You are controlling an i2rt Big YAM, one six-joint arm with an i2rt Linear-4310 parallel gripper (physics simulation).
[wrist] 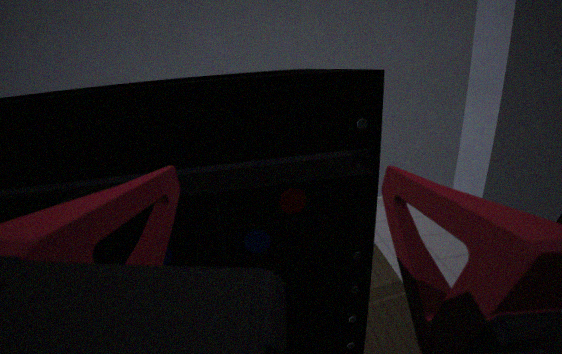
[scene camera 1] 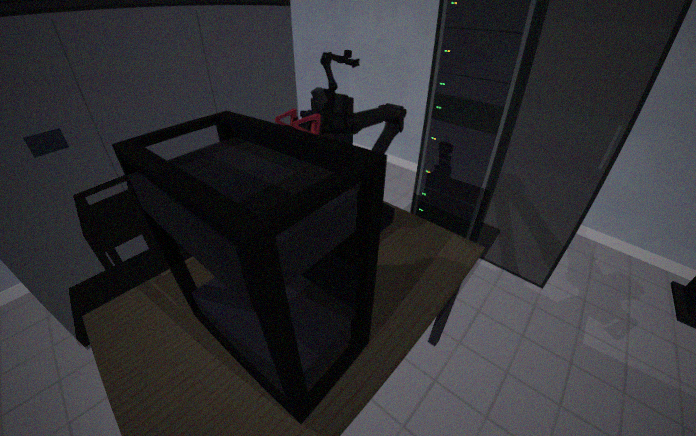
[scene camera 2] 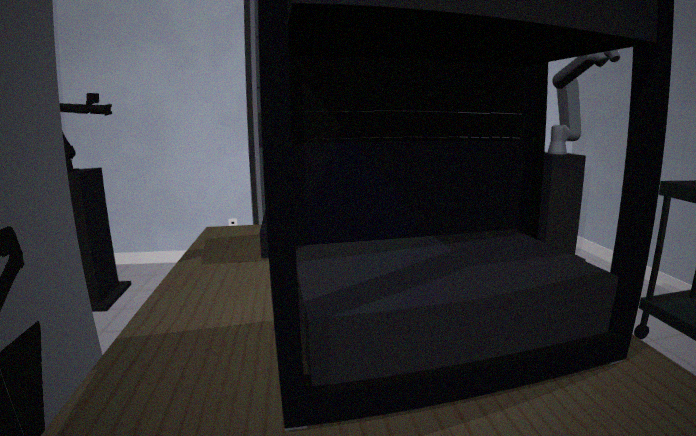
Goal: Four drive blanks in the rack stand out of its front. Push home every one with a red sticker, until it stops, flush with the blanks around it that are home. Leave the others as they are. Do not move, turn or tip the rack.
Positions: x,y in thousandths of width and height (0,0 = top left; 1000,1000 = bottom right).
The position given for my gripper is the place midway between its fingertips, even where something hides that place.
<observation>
I see my gripper (scene camera 1: 407,279) and a black rack (scene camera 2: 591,604).
The black rack also shows in the wrist view (wrist: 497,482) and in scene camera 1 (scene camera 1: 415,510). My gripper also shows in the wrist view (wrist: 499,501).
</observation>
